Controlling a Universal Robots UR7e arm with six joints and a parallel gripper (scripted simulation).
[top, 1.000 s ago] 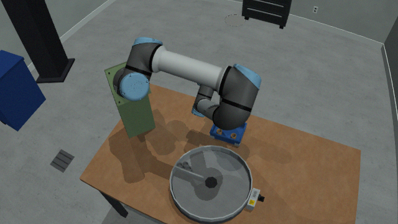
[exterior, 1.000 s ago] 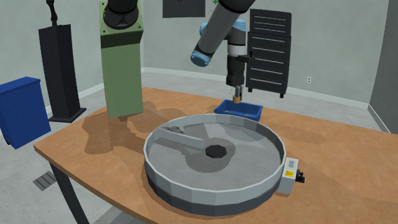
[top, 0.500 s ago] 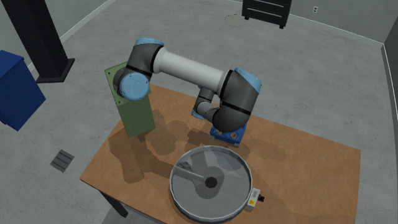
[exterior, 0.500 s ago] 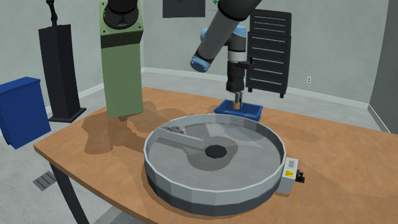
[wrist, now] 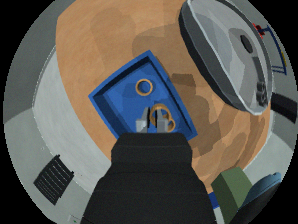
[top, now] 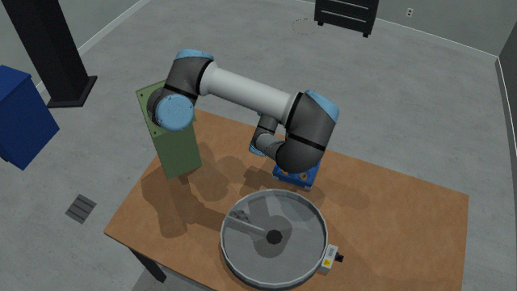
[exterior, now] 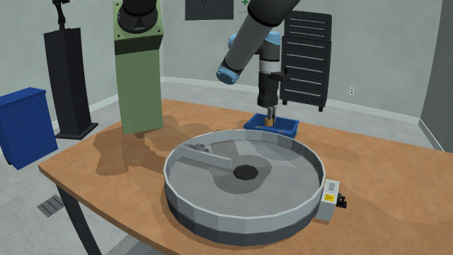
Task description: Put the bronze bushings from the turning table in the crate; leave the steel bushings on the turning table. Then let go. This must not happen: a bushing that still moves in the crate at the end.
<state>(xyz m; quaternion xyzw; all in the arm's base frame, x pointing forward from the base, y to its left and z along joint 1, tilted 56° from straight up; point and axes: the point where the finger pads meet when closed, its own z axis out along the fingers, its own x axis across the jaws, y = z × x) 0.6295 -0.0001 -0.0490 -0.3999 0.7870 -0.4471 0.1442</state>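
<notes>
Now: the blue crate 1 cm ahead of my hand, 2 cm to the left of it and 5 cm below it. From my hand the other things lie so: grey turning table (9 cm behind, 34 cm to the right, 2 cm below).
</notes>
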